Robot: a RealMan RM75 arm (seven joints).
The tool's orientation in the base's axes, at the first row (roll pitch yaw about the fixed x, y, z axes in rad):
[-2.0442 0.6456 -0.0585]
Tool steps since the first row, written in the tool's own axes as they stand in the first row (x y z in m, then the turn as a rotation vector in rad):
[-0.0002 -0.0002 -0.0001 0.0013 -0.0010 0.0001]
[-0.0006 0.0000 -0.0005 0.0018 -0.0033 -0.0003]
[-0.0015 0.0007 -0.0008 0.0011 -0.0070 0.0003]
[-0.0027 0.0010 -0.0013 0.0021 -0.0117 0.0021]
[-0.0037 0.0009 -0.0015 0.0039 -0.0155 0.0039]
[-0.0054 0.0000 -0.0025 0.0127 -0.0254 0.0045]
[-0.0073 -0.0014 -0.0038 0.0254 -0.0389 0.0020]
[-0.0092 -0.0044 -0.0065 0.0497 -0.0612 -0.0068]
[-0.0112 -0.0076 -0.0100 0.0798 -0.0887 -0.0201]
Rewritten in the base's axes. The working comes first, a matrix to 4 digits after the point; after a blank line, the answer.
The tool's axes in the first row as the columns of a matrix, in the base's axes (used below as rounded here):
[0.7974 -0.5612 -0.2218]
[-0.0467 -0.4238 0.9045]
[-0.6017 -0.7109 -0.3642]

[0.0000 0.0000 0.0003 0.0016 0.0005 -0.0001]
[-0.0004 -0.0004 0.0005 0.0034 0.0010 0.0014]
[-0.0014 -0.0010 0.0007 0.0047 0.0032 0.0042]
[-0.0024 -0.0015 0.0014 0.0078 0.0068 0.0063]
[-0.0031 -0.0016 0.0021 0.0109 0.0099 0.0073]
[-0.0038 -0.0020 0.0042 0.0234 0.0142 0.0088]
[-0.0042 -0.0025 0.0068 0.0416 0.0171 0.0116]
[-0.0034 -0.0036 0.0110 0.0755 0.0175 0.0161]
[-0.0024 -0.0053 0.0158 0.1179 0.0157 0.0224]

